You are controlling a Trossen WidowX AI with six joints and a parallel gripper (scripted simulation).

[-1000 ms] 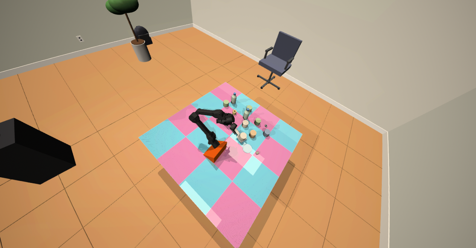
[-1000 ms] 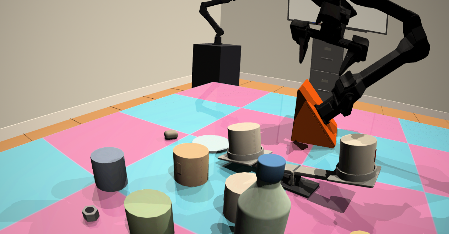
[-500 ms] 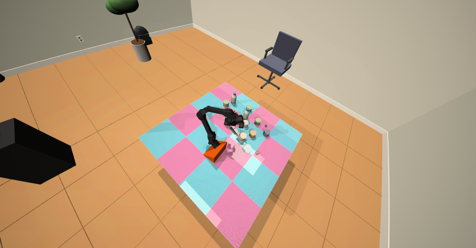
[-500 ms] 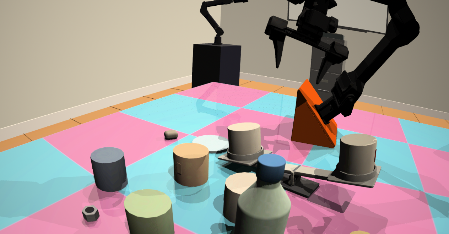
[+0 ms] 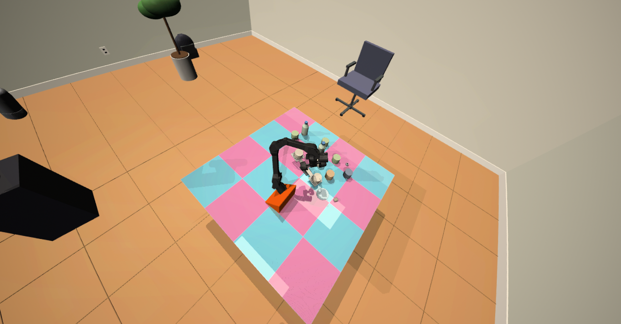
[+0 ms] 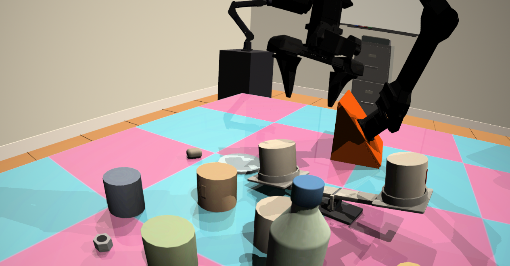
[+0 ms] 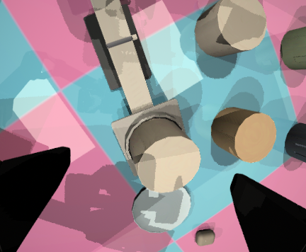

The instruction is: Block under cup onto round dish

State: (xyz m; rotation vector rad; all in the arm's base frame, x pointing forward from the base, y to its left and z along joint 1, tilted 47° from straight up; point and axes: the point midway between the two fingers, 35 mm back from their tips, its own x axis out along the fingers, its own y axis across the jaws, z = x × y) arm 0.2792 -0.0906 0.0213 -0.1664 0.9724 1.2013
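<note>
Right now my gripper tip is 20 mm short of the pale green block, 40 mm to the left of it and 140 mm above it. Also, from my gripper tip: tan cylinder (160 mm ahead, 90 mm to the right, 140 mm below); balance beam (30 mm ahead, 90 mm to the left, 140 mm below); round dish (20 mm behind, 170 mm to the right, 180 mm below).
</note>
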